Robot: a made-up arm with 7 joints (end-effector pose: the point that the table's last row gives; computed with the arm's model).
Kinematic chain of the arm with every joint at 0, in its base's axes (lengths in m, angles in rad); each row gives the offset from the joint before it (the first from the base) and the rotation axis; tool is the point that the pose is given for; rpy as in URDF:
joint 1: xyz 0 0 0.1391 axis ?
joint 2: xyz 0 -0.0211 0.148 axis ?
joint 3: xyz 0 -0.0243 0.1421 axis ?
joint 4: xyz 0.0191 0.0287 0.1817 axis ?
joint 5: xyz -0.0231 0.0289 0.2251 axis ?
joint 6: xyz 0 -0.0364 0.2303 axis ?
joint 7: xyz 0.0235 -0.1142 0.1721 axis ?
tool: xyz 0 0 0 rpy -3.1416 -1.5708 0
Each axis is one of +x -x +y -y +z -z.
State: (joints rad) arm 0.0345 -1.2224 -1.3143 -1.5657 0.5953 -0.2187 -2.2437
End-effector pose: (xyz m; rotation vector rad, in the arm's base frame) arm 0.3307 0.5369 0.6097 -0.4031 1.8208 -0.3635
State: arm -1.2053 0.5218 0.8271 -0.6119 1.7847 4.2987 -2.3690
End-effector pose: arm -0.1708 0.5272 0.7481 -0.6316 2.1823 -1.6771
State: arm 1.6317 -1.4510 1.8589 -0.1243 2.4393 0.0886 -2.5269
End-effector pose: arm 0.0310 0.9324 0.5731 -0.5247 1.0795 -0.7943
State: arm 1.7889 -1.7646 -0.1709 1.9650 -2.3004 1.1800 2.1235
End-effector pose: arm -0.1343 0.0061 -0.3025 1.3359 2.2201 0.1320
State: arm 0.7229 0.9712 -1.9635 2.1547 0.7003 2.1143 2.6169
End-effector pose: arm -0.0012 -0.4332 0.1336 1.9775 1.0810 -0.1239
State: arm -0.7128 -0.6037 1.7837 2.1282 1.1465 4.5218 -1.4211
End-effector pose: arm -0.0234 0.2582 0.3647 1.0179 -0.9265 1.2193
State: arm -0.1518 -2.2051 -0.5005 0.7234 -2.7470 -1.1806 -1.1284
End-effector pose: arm 0.5526 -0.0970 -0.3920 -0.3474 -0.0482 -1.3793
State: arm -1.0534 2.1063 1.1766 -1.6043 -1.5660 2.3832 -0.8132
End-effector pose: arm -0.2160 -0.1631 -0.0422 2.0938 1.5191 -0.5904
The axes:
joint 1: +z
joint 2: -y
joint 3: +z
joint 4: +y
joint 5: +z
joint 6: -y
joint 7: +x

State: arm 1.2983 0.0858 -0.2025 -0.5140 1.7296 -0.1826 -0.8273
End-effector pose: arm -0.1817 -0.1896 1.1921 0.9534 -1.7665 -1.2972
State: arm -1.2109 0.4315 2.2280 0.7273 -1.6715 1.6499 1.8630
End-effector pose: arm -0.2432 0.5690 0.8553 -0.8845 -0.9054 -1.8026
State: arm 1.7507 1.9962 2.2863 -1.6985 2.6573 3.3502 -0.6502
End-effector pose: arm 0.4233 -0.2331 0.1769 -0.2787 -2.2470 2.0233
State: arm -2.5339 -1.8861 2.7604 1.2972 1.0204 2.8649 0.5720
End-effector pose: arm -0.2468 -0.3537 0.4389 1.8047 0.7437 -0.4158
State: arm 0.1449 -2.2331 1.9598 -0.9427 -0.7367 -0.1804 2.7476
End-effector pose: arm 0.3830 -0.4533 -0.3194 -0.9850 -2.3704 -1.1842
